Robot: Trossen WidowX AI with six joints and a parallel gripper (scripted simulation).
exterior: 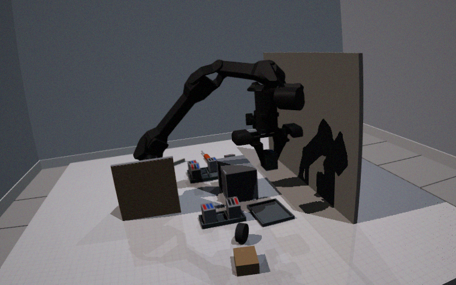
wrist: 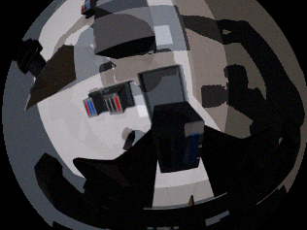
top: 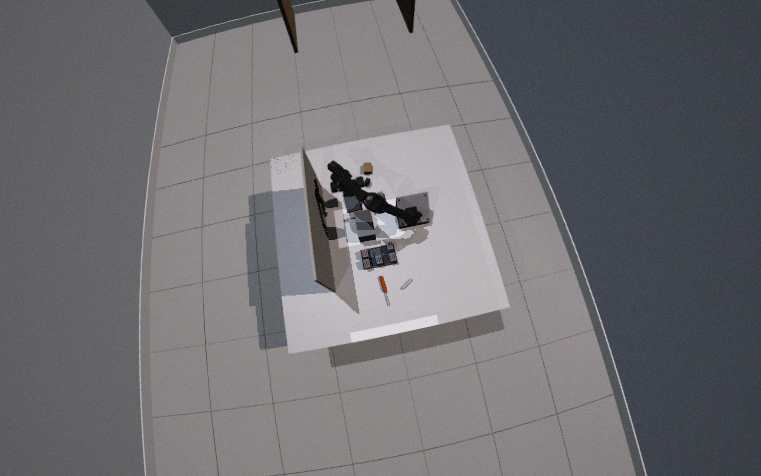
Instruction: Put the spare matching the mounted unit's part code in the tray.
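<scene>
The black tray is 15 cm below my gripper tip. From my gripper tip the other things lie so: dark grey box 20 cm to the left, 10 cm below, 5 cm behind; black disc 13 cm below, 12 cm behind, 11 cm to the right; rack 15 cm below, 14 cm behind, 2 cm to the left.
</scene>
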